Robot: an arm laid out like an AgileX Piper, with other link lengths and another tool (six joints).
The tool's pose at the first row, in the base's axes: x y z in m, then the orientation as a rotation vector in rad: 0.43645 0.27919 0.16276 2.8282 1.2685 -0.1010
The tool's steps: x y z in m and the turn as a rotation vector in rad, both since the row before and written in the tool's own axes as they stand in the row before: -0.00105 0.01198 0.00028 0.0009 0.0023 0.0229; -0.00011 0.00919 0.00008 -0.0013 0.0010 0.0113; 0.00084 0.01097 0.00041 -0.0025 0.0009 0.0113; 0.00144 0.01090 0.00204 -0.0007 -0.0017 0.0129; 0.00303 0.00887 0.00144 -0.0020 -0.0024 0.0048; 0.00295 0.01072 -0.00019 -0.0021 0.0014 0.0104; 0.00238 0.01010 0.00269 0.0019 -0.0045 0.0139; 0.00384 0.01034 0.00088 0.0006 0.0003 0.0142; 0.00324 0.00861 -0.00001 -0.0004 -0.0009 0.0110; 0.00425 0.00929 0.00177 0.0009 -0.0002 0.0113; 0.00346 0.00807 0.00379 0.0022 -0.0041 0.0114; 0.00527 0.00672 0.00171 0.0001 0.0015 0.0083; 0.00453 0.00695 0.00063 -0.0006 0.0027 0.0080; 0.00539 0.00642 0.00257 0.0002 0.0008 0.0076; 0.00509 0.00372 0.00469 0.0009 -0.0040 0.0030
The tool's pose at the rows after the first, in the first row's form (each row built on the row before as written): 0.44469 0.27043 0.16268 2.8436 1.2365 -0.0976; 0.45134 0.26408 0.16271 2.8495 1.2201 -0.0950; 0.45984 0.25709 0.16238 2.8543 1.2033 -0.0918; 0.46857 0.25039 0.16042 2.8604 1.1842 -0.0933; 0.47693 0.24616 0.15892 2.8605 1.1763 -0.0953; 0.48658 0.24063 0.15911 2.8650 1.1609 -0.0916; 0.49522 0.23486 0.15649 2.8726 1.1406 -0.0986; 0.50507 0.22991 0.15555 2.8809 1.1202 -0.0980; 0.51327 0.22575 0.15551 2.8860 1.1040 -0.0986; 0.52256 0.22154 0.15364 2.8926 1.0878 -0.0990; 0.53032 0.21749 0.14979 2.8989 1.0711 -0.1057; 0.53861 0.21568 0.14781 2.9037 1.0592 -0.1033; 0.54652 0.21323 0.14698 2.9081 1.0477 -0.0988; 0.55465 0.21154 0.14416 2.9123 1.0367 -0.0975; 0.56074 0.21155 0.13919 2.9132 1.0319 -0.1037
